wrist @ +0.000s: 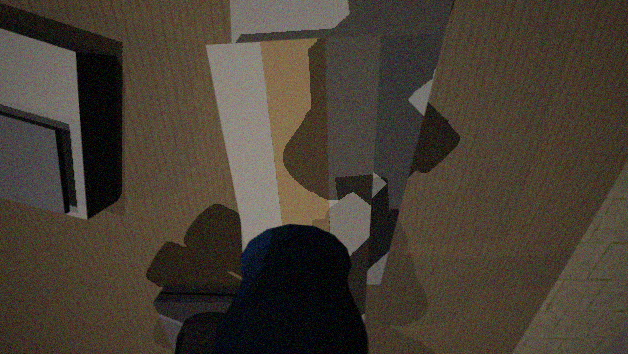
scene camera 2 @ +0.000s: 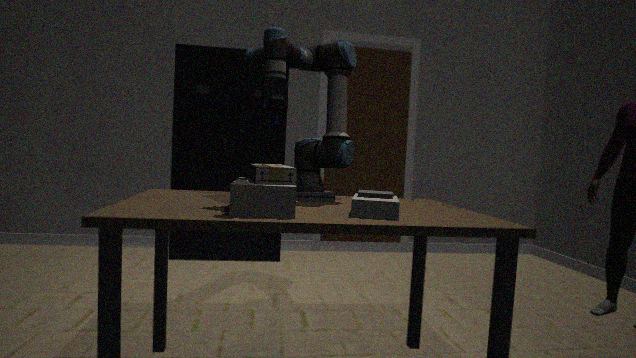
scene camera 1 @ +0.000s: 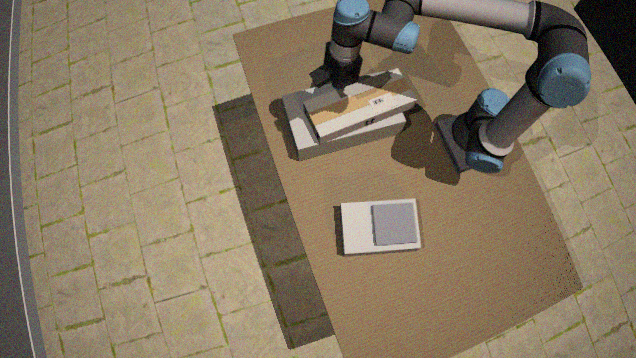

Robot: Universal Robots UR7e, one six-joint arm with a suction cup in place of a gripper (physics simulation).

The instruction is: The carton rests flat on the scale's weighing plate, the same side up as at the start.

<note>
I see my suction cup (wrist: 295, 285), a carton (scene camera 1: 339, 112), a large white box (scene camera 1: 306, 144) and a scale (scene camera 1: 376, 227).
The carton is seen too in the wrist view (wrist: 298, 116) and in scene camera 2 (scene camera 2: 259, 173). The scale also shows in the wrist view (wrist: 65, 93) and in scene camera 2 (scene camera 2: 371, 204).
</note>
